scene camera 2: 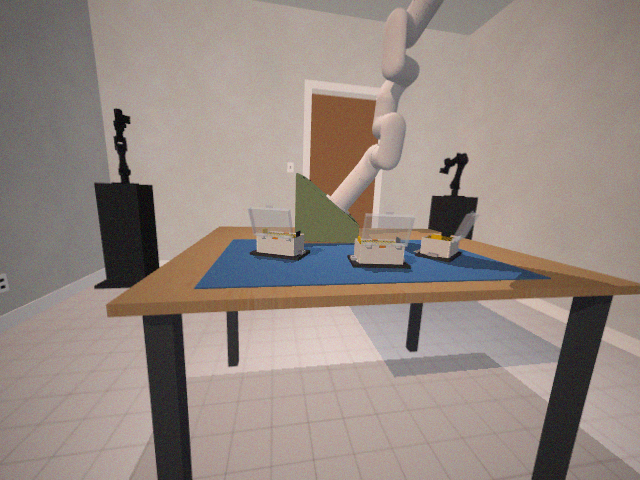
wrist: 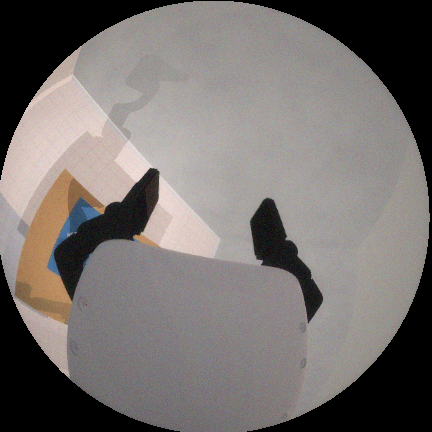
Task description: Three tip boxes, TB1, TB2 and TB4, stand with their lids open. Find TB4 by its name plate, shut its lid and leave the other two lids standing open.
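Frame: origin at the arm's base, x right, y back, z down, level; metres.
Seen in the pictures: gripper, fingertip midpoint: (wrist: pixel 209 195); arm's base, origin of the base link: (scene camera 2: pixel 337 205).
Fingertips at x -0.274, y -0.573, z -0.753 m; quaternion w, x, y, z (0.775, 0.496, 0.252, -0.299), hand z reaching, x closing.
Pixels of each thing's top centre, then the offset from my fingertips to it. Level surfaces: height alone.
- left box, middle of its top: (scene camera 2: pixel 282 232) dx +0.521, dy +0.277, dz +0.823 m
- middle box, middle of its top: (scene camera 2: pixel 377 239) dx +0.256, dy +0.164, dz +0.823 m
- right box, middle of its top: (scene camera 2: pixel 437 235) dx +0.012, dy +0.238, dz +0.823 m
- blue mat, its level: dz +0.889 m
- wooden table, its level: dz +0.893 m
Three white tip boxes with clear lids standing open are on the table in the scene view: a left box (scene camera 2: pixel 279 244), a middle box (scene camera 2: pixel 381 254) and a right box (scene camera 2: pixel 437 247). Each sits on a dark base, and yellow shows at their tops. The name plates are too small to read, so I cannot tell which is TB4. My gripper (wrist: pixel 209 195) is open and empty in the wrist view, its two black fingers wide apart, pointing toward a grey wall, away from the boxes. The gripper is out of frame in the scene view.
A blue mat (scene camera 2: pixel 310 273) lies under the boxes on the wooden table (scene camera 2: pixel 165 281). A green wedge-shaped block (scene camera 2: pixel 320 217) stands behind the boxes, at the foot of my arm. Two black pedestals (scene camera 2: pixel 126 232) (scene camera 2: pixel 448 214) with small black arms stand beyond the table, left and right.
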